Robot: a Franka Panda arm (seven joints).
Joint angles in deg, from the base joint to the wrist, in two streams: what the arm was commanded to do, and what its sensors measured. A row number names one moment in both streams.
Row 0, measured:
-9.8, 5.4, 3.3, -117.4, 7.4, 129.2, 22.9
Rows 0 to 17, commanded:
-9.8, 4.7, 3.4, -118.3, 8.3, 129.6, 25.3
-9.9, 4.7, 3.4, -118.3, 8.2, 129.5, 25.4
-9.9, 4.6, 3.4, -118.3, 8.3, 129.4, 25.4
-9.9, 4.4, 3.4, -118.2, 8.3, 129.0, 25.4
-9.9, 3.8, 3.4, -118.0, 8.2, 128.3, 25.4
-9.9, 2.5, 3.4, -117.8, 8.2, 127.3, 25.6
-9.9, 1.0, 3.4, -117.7, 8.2, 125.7, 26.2
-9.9, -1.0, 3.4, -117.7, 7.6, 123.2, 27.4
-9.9, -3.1, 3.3, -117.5, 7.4, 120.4, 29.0
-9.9, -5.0, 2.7, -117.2, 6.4, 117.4, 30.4
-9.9, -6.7, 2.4, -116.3, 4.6, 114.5, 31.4
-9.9, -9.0, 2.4, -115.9, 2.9, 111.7, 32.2
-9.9, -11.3, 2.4, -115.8, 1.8, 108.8, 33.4
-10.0, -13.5, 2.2, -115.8, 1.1, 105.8, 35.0
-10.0, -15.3, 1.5, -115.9, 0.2, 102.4, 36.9
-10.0, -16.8, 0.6, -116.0, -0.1, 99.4, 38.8
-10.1, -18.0, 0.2, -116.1, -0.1, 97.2, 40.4
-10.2, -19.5, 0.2, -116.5, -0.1, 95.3, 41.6
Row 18, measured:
-10.0, -15.2, 1.1, -115.0, 1.1, 100.6, 37.1
